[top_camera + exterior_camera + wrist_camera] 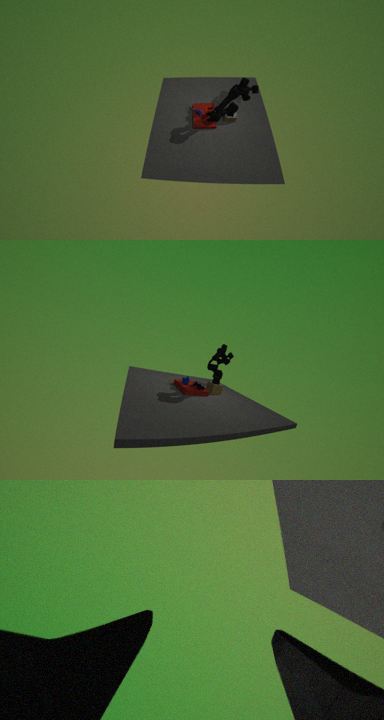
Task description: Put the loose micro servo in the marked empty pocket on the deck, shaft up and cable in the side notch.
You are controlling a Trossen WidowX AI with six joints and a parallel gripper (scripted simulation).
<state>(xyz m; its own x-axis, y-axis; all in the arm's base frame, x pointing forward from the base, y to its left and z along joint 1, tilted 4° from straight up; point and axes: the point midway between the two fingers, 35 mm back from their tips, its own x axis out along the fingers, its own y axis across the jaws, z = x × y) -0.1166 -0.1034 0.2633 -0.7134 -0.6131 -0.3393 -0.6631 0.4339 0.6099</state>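
The red deck lies 44 cm ahead of my gripper tip, 18 cm to the left of it and 32 cm below it.
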